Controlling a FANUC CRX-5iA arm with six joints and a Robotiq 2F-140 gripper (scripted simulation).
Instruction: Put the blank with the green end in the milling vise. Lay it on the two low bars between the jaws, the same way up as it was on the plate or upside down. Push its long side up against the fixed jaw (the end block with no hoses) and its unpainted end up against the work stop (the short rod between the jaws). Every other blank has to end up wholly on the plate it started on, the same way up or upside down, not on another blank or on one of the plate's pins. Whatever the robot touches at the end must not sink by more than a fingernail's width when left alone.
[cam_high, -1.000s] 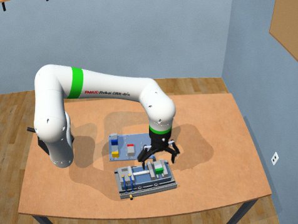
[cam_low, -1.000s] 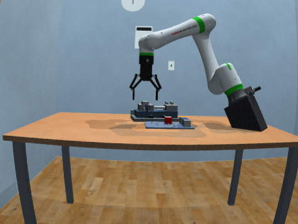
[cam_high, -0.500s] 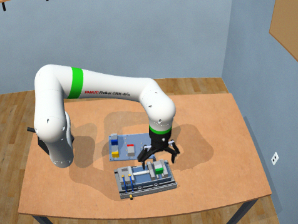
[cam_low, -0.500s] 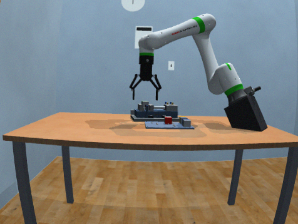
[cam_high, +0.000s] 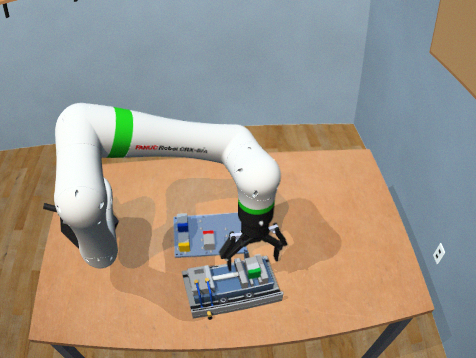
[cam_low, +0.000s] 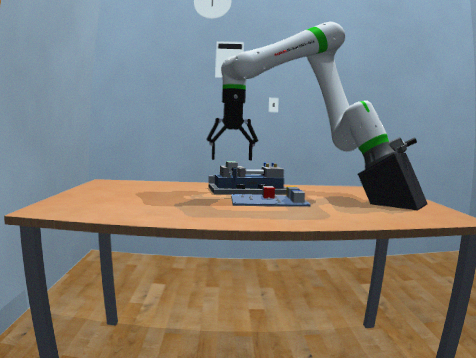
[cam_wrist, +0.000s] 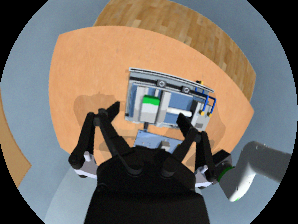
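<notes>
Right now my hand is 4 cm above the green-ended blank. From my hand the other things lie so: hosed end block: 17 cm behind, 2 cm to the right, 6 cm below; grey jaw block: 4 cm behind, 6 cm below; fixed jaw: 3 cm ahead, 6 cm below.
</notes>
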